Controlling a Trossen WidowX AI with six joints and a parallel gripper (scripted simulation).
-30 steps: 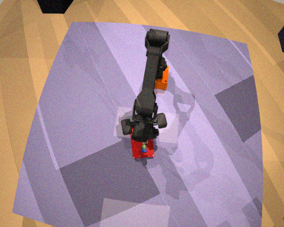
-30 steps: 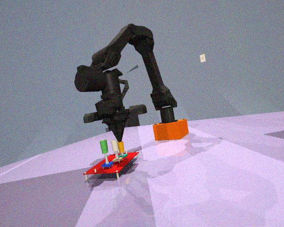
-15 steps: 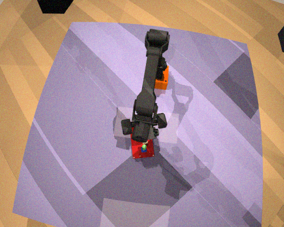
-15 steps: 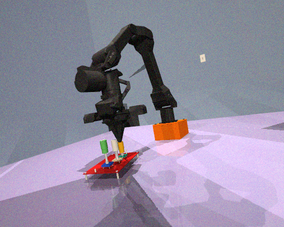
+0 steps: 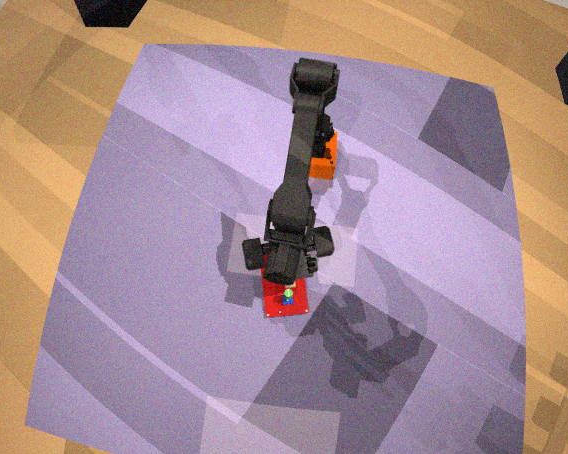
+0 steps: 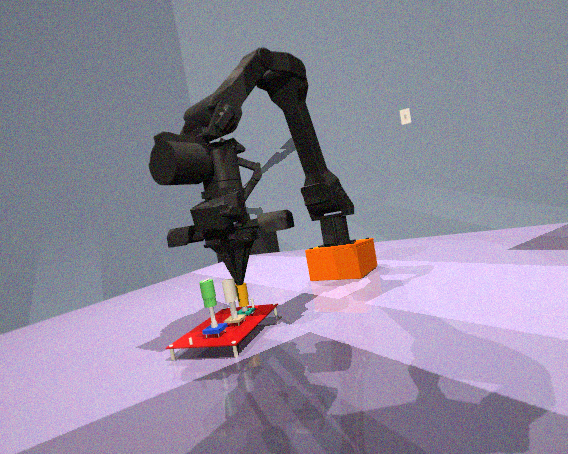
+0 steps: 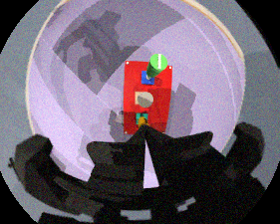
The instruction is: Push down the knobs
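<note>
Now: the yellow knob 2 cm below my gripper tip.
</note>
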